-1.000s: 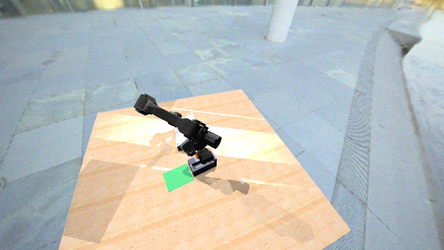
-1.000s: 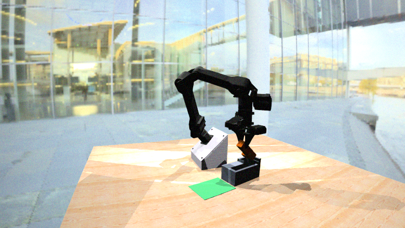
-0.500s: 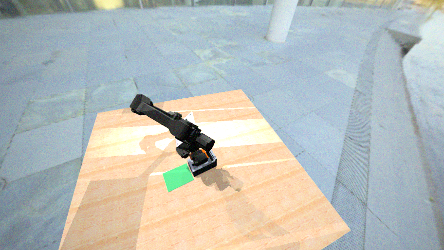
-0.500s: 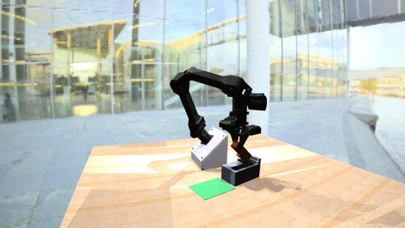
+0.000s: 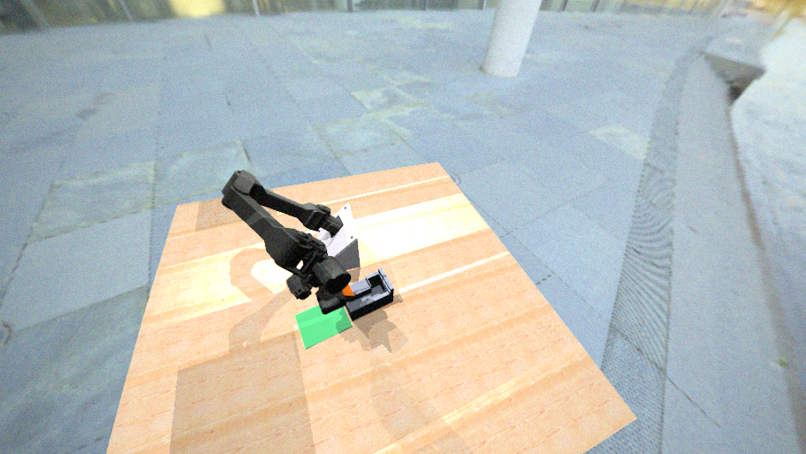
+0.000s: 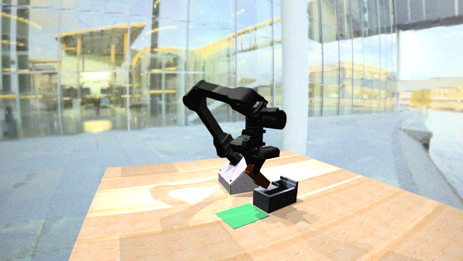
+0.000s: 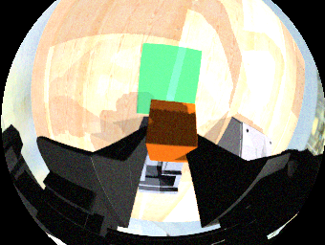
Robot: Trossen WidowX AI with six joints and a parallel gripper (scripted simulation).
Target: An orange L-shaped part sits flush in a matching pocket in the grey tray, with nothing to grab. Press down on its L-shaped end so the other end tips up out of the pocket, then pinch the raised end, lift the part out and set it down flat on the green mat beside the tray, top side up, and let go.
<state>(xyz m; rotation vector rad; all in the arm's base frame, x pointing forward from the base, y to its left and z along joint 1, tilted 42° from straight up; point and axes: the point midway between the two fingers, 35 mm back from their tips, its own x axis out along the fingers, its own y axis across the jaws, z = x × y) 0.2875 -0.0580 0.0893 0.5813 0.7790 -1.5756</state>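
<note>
The green mat is 4 cm to the right of my gripper tip and 17 cm below it. The rest, counted from my gripper tip: orange L-shaped part (2 cm behind, 3 cm to the left, 3 cm below).
</note>
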